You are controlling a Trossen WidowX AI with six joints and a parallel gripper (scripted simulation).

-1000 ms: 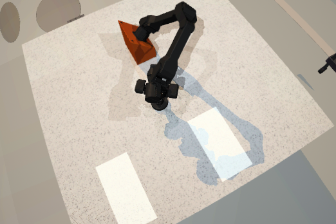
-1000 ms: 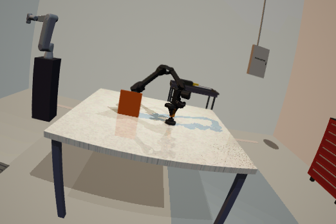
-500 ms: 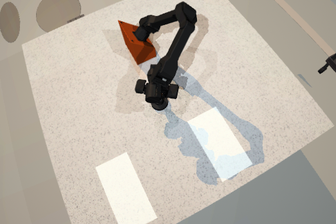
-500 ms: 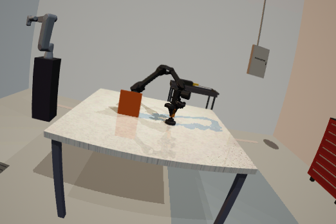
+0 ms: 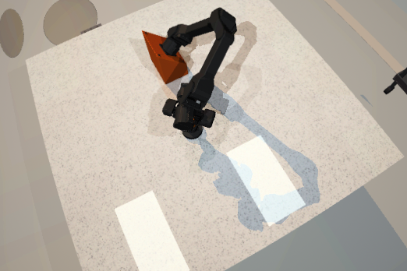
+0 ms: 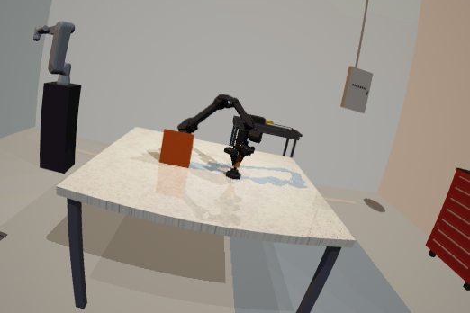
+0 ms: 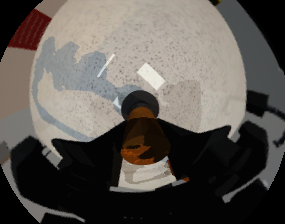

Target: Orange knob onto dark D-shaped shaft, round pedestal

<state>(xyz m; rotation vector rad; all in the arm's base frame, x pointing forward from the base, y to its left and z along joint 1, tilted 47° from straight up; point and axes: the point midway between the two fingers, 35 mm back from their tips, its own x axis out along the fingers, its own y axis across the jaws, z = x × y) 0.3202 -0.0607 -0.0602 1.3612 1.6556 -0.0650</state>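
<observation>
Right now the orange knob is 20 mm above my gripper tip. Round my gripper tip: dark round pedestal 40 mm below.
</observation>
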